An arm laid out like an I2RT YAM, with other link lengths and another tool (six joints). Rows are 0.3 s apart.
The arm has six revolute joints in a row. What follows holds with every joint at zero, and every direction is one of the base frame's.
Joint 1 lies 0.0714 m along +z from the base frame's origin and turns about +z.
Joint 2 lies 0.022 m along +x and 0.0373 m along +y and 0.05 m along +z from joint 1 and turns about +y.
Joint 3 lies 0.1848 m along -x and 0.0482 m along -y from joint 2 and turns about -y.
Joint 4 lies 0.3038 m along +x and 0.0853 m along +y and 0.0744 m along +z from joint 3 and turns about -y.
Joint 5 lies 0.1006 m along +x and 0.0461 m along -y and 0.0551 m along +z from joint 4 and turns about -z.
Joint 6 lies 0.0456 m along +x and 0.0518 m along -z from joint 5 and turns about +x.
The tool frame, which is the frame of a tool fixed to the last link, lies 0.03 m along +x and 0.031 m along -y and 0.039 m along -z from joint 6; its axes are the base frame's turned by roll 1.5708, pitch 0.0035 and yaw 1.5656 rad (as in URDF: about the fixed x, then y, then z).
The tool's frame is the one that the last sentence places.
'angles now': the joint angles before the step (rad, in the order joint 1, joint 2, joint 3, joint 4, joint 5, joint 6). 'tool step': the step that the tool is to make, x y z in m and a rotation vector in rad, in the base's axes. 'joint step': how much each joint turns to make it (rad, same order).
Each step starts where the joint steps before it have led.
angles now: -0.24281, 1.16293, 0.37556, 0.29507, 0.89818, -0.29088
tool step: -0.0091, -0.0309, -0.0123, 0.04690, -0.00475, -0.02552
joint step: -0.11025, 0.03899, 0.00007, 0.02940, -0.09651, 0.00038
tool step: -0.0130, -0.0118, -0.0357, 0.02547, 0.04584, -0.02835
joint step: -0.05220, 0.15773, -0.00122, 0.11314, -0.02399, -0.00874
